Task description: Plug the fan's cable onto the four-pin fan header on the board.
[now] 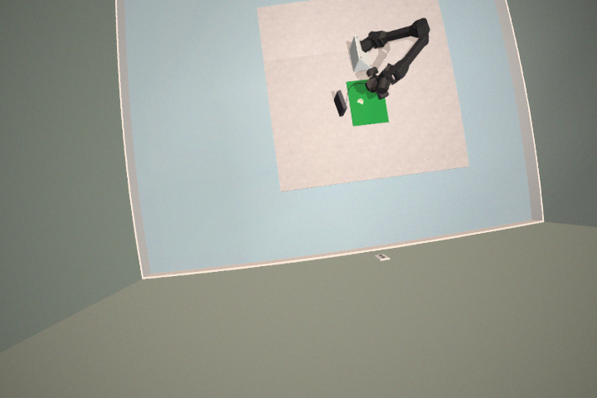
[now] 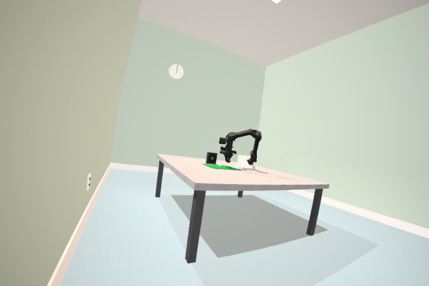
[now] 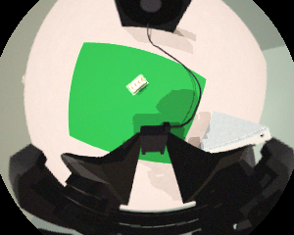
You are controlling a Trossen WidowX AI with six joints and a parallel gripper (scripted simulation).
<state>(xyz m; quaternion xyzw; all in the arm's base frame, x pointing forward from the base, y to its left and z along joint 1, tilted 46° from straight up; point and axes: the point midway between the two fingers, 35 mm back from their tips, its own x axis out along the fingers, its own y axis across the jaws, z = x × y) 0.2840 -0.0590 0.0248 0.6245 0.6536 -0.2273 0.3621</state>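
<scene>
Right now the green board is 8 cm below my gripper tip, 5 cm ahead of it and 2 cm to the right of it. Also, from my gripper tip: dark plug: 1 cm to the left; black fan: 21 cm to the right, 4 cm ahead, 1 cm below; pale fan header: 7 cm to the right, 7 cm below, 3 cm ahead.
</scene>
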